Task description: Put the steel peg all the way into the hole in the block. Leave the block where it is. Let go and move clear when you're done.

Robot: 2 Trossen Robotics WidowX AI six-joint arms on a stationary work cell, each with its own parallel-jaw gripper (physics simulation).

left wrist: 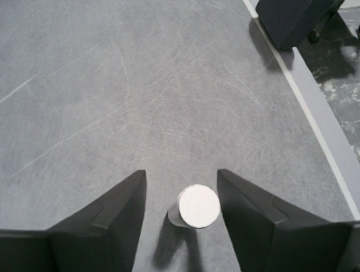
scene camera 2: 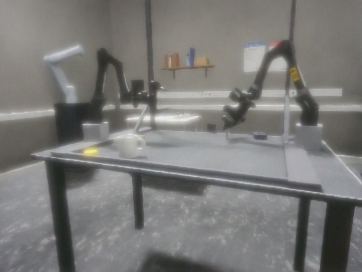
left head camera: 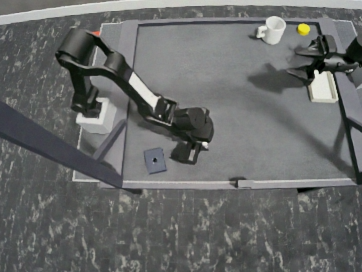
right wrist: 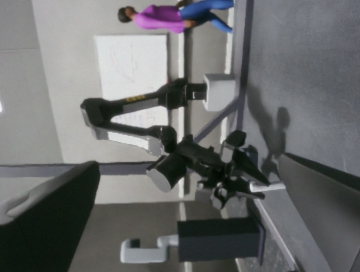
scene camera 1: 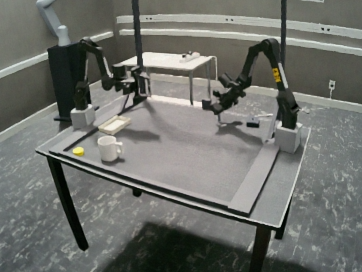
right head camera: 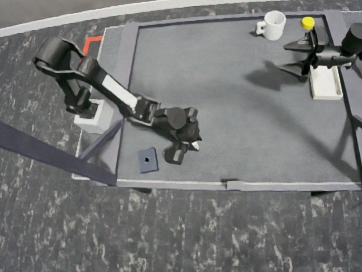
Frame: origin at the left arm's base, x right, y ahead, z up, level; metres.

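Where they show: left gripper, fingertip midpoint: (left wrist: 181,177) (scene camera 2: 224,129) (left head camera: 209,145) (right wrist: 267,191) (right head camera: 199,145); right gripper, fingertip midpoint: (scene camera 2: 169,99) (left head camera: 290,62) (right wrist: 190,165) (scene camera 1: 151,87) (right head camera: 280,57); left arm's base, link origin: (scene camera 2: 309,124) (left head camera: 92,110) (right wrist: 205,91) (scene camera 1: 289,125) (right head camera: 88,111); right arm's base, link origin: (scene camera 2: 95,123) (scene camera 1: 81,108).
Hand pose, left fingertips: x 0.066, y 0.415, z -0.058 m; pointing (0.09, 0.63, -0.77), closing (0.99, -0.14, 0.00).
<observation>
Things, the pixels of their top centre, and the offset from my left fingertips.
- steel peg, top centre: (left wrist: 193,208) (right wrist: 251,187) (left head camera: 205,142) (scene camera 1: 218,108) dy -0.015, dx +0.000, dz +0.027 m
- dark blue-grey block, top centre: (right wrist: 244,164) (left head camera: 154,160) (right head camera: 147,159) (scene camera 1: 252,119) (scene camera 2: 259,133) dy -0.180, dx +0.067, dz -0.021 m
- white mug, top centre: (scene camera 2: 131,136) (scene camera 1: 109,140) (right head camera: 271,18) (left head camera: 272,24) dy +0.218, dx -0.539, dz +0.040 m
- yellow disc, top centre: (right head camera: 308,21) (left head camera: 304,28) dy +0.387, dx -0.609, dz -0.027 m
- cream tray, top centre: (right head camera: 326,78) (left head camera: 322,82) (scene camera 1: 114,122) dy +0.431, dx -0.317, dz -0.021 m
The steel peg (left wrist: 199,206) (left head camera: 205,145) (scene camera 1: 218,119) (right wrist: 268,187) stands roughly upright on the grey table surface, apart from the block. My left gripper (left wrist: 181,177) is open and points down, with its fingers on either side of the peg's upper end; the peg is nearer the finger at the right of the left wrist view. The dark blue-grey block (left head camera: 160,166) (right head camera: 152,165) (scene camera 1: 253,122) (scene camera 2: 259,136) lies flat to the left of the left gripper in the head views, its hole uncovered. My right gripper (left head camera: 293,61) (right head camera: 283,56) is open and empty, far from both.
A white mug (left head camera: 274,31) (right head camera: 274,26) (scene camera 1: 108,149) and a yellow disc (left head camera: 303,29) (right head camera: 308,22) are at the upper right in the head views. A cream tray (left head camera: 322,88) (right head camera: 326,86) lies beneath the right gripper. A raised frame (left head camera: 200,185) edges the work surface.
</observation>
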